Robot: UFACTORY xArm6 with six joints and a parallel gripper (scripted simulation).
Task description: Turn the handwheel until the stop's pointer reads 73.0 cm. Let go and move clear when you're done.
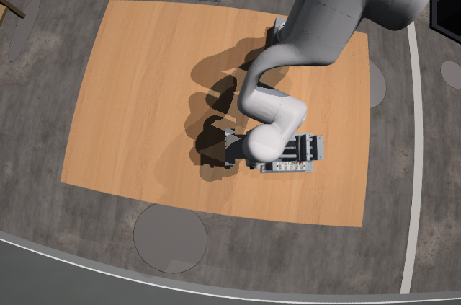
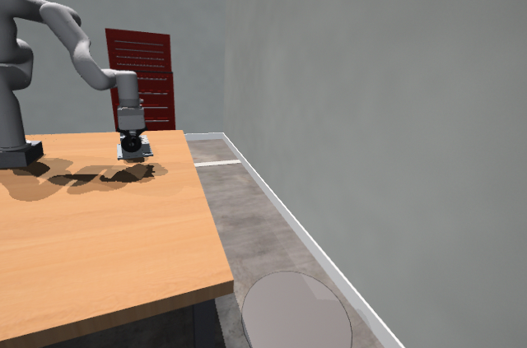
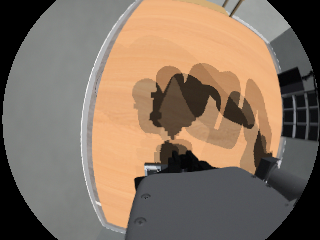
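The black handwheel is 2 cm to the left of my hand, 1 cm below it and 1 cm behind it. Also, from my hand: stop 18 cm to the left, 6 cm behind, 1 cm below.
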